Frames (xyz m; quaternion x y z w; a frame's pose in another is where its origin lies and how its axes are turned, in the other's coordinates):
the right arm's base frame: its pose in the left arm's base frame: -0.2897 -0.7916 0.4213 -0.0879 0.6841 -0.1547 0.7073
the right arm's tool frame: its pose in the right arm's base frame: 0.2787 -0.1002 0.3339 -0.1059 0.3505 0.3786 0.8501
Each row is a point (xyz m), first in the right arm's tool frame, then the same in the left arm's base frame.
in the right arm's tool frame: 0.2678 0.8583 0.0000
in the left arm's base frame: -0.0045 -0.1349 0.4150
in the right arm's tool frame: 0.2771 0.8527 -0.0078
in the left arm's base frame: -0.0171 -0.1372 0.4110
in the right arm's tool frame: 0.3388 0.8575 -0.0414
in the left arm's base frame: -0.0802 -0.1122 0.3923
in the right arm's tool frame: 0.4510 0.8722 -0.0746
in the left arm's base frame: -0.1724 -0.0565 0.3443
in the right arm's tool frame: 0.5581 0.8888 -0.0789
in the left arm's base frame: -0.2386 0.0039 0.2832
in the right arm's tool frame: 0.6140 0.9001 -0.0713
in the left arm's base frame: -0.2651 0.0394 0.2466
